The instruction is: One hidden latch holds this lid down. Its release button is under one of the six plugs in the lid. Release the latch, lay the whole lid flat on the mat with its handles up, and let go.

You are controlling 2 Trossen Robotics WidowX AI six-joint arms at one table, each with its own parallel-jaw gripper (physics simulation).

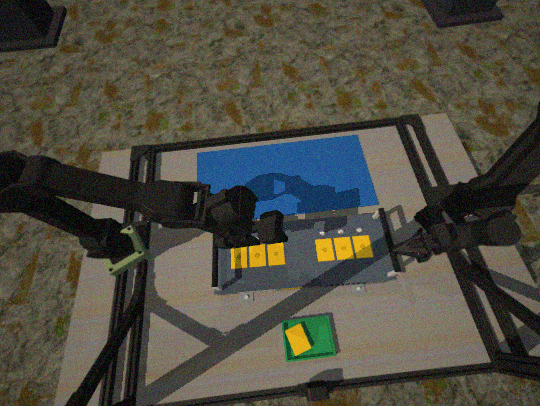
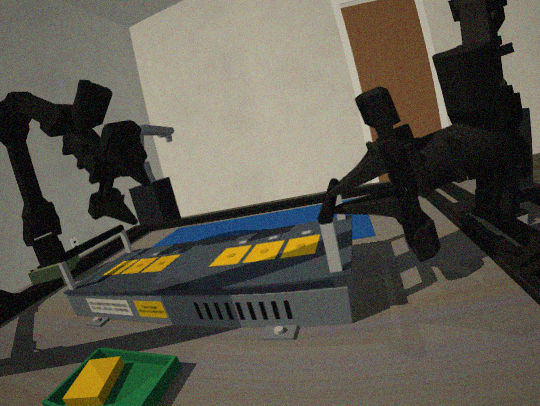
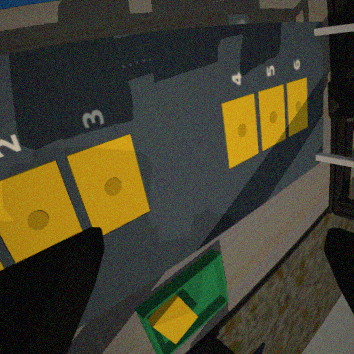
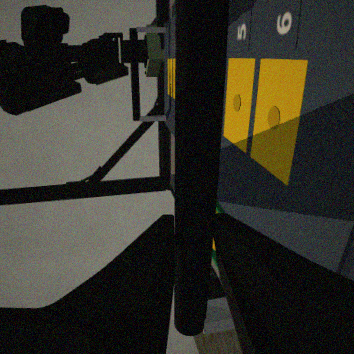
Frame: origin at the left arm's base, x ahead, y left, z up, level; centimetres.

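Seen in the pictures: left gripper, fingertip midpoint: [image 2: 141,205] [image 3: 215,239] [image 4: 105,78]; right gripper, fingertip midpoint: [image 1: 391,250] [image 2: 327,203] [image 4: 193,225]; left arm's base, link origin: [image 1: 120,248] [image 2: 53,261] [image 4: 145,51]; right arm's base, link origin: [image 1: 455,208] [image 2: 498,213] [image 3: 350,17].
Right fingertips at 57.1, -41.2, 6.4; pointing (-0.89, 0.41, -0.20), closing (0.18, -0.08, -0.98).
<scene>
Offsets run from my right fingertips to a thing's top centre, as dx, dy, dz. "spot": to the spot under its first point. Level surfaces: height alone.
The grey lid [image 1: 300,265] [image 3: 175,170] [image 4: 325,100] lies level on its box. Six yellow squares show in it; the leftmost yellow square @[spot: -32.3, +21.8, -6.6] [image 1: 234,256] has a dark patch, and whether a plug fills it is unclear. A loose yellow block @[-29.6, -3.7, -10.0] [image 1: 298,339] [image 2: 94,381] [image 3: 176,320] lies in the green tray @[-27.4, -4.9, -10.0] [image 1: 325,352] [image 2: 172,367]. My right gripper [image 1: 396,248] [image 2: 330,202] [image 4: 193,225] is shut on the black bar of the right handle @[spot: +2.6, +2.9, +0.2] [image 4: 200,125]. My left gripper [image 3: 215,239] is open above the lid's left part. The left handle @[spot: -36.6, +21.8, -0.6] [image 1: 215,260] [image 2: 95,245] stands free.
The blue mat @[dz -11.5] [image 1: 325,155] [image 2: 210,230] lies behind the box, partly shadowed by the left arm. Small latch tabs [image 1: 246,297] [image 2: 280,331] stick out at the box front. A pale green bracket [image 1: 142,245] is near the left arm. Dark frame rails [image 1: 280,134] run round the table.
</scene>
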